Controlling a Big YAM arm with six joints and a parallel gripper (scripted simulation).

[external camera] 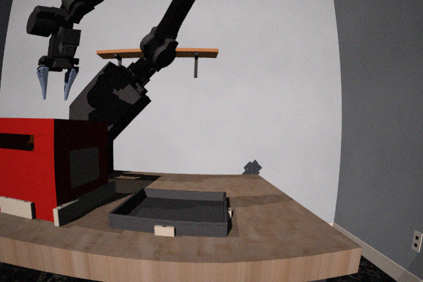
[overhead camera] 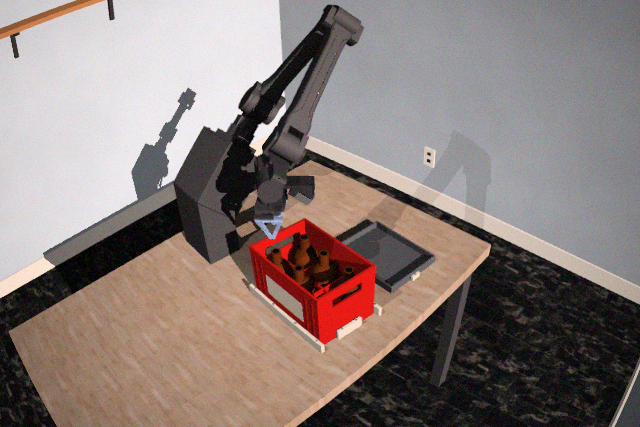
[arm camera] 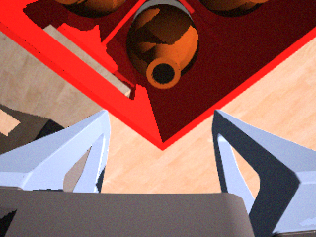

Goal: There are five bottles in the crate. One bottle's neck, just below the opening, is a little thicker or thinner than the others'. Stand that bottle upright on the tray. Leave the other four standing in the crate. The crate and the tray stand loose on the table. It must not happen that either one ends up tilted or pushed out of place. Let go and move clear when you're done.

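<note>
Right now the red crate is 90 mm ahead of my hand, 30 mm to the left of it and 150 mm below it. From my hand the other things lie so: dark grey tray (110 mm ahead, 310 mm to the left, 220 mm below).
</note>
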